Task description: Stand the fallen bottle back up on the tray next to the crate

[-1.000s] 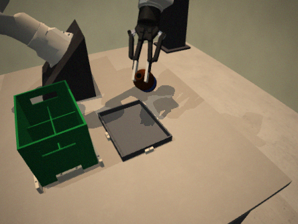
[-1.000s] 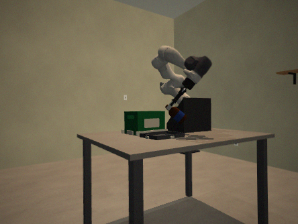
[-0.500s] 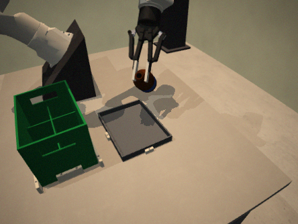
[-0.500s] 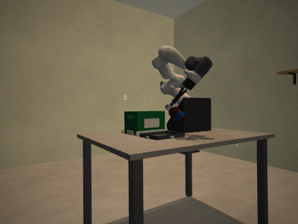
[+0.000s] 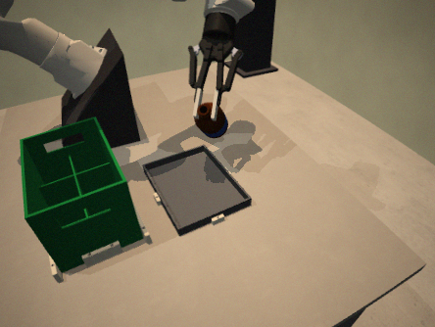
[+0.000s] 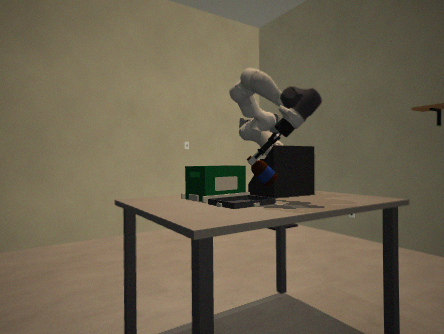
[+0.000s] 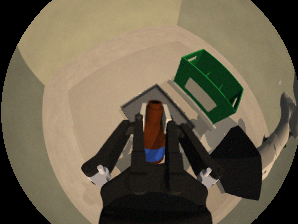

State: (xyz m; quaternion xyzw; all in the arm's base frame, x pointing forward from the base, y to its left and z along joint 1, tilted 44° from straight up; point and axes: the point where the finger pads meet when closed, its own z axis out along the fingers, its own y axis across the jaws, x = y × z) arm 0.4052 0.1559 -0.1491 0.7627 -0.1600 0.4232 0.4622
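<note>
The bottle is 20 mm behind my hand, 20 mm to the left of it and 50 mm below it. From my hand the other things lie so: green crate 320 mm to the right, 130 mm below; then dark tray 30 mm ahead, 60 mm to the right, 200 mm below.
</note>
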